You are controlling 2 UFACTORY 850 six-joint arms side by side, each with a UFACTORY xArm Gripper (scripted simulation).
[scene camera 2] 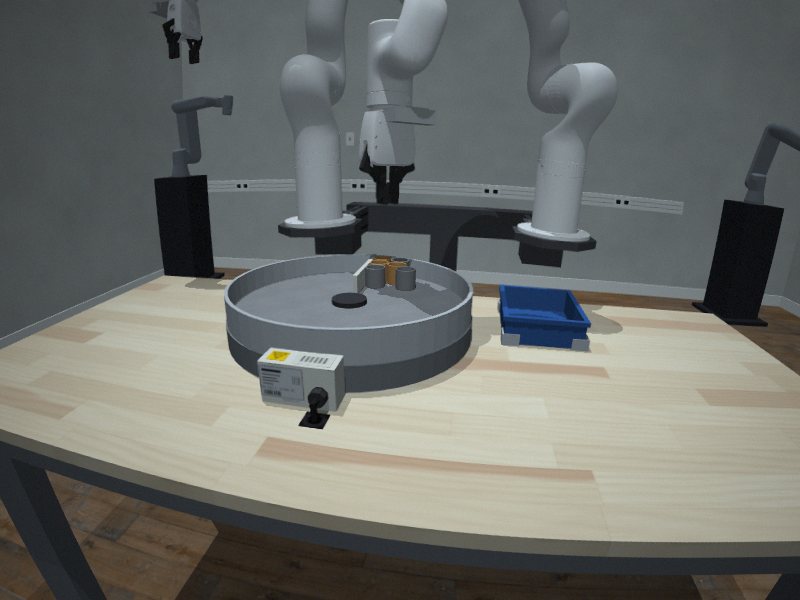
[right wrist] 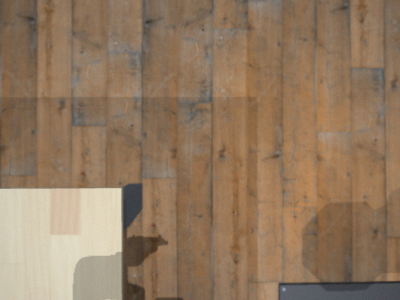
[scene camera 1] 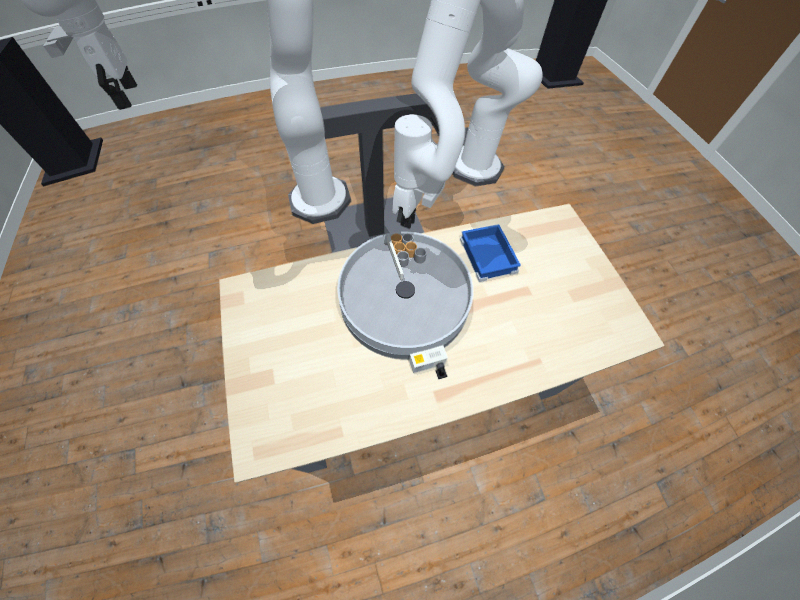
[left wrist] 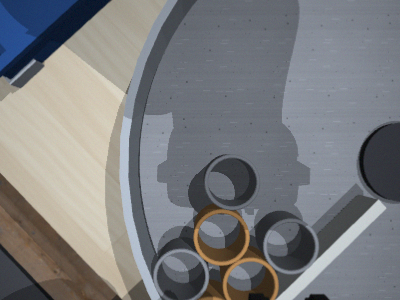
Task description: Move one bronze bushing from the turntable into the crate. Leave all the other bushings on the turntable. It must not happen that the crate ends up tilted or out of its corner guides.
Scene:
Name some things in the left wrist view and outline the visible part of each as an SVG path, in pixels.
A bronze bushing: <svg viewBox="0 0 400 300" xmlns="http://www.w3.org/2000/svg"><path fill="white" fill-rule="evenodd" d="M213 203L204 207L195 219L194 245L198 254L205 261L219 266L229 265L238 261L245 254L250 240L249 230L237 210L225 210ZM208 217L215 214L228 214L235 217L240 223L240 232L235 242L228 247L220 249L206 245L200 238L198 231L201 224Z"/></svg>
A grey bushing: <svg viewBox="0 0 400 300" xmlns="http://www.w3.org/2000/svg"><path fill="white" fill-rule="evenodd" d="M265 215L257 225L255 238L260 251L270 266L284 274L298 274L307 270L315 262L319 251L319 241L313 228L287 211L273 211ZM297 223L301 230L301 240L296 250L286 256L269 254L267 242L272 231L284 223Z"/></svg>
A grey bushing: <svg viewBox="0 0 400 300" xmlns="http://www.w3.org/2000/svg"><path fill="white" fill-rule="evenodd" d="M220 155L214 158L205 169L204 187L206 194L216 206L222 209L239 210L245 208L254 201L259 192L260 176L258 170L249 159L236 154ZM234 158L242 162L247 168L249 185L240 197L233 200L224 200L211 192L208 186L208 179L211 170L217 163L225 159Z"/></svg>

